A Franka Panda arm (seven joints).
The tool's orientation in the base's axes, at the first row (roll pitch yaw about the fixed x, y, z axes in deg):
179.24 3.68 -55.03
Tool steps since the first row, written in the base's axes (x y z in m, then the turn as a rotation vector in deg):
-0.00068 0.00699 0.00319 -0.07 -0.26 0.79
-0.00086 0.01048 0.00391 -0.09 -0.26 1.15
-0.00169 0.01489 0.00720 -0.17 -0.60 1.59
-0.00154 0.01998 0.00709 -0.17 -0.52 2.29
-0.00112 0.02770 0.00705 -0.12 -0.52 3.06
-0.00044 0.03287 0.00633 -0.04 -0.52 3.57
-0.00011 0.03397 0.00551 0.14 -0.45 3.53
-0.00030 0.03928 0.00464 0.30 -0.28 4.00
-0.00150 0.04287 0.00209 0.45 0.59 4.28
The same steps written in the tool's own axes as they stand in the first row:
-0.00631 -0.00341 -0.00284 0.12 0.22 -0.80
-0.00931 -0.00526 -0.00339 0.09 0.24 -1.15
-0.01361 -0.00706 -0.00643 0.29 0.50 -1.61
-0.01767 -0.01011 -0.00610 0.18 0.47 -2.30
-0.02375 -0.01488 -0.00574 0.16 0.44 -3.07
-0.02754 -0.01842 -0.00482 0.17 0.38 -3.58
-0.02820 -0.01933 -0.00396 0.22 0.19 -3.55
-0.03259 -0.02223 -0.00285 0.14 -0.03 -4.02
-0.03605 -0.02334 -0.00009 -0.50 -0.65 -4.27

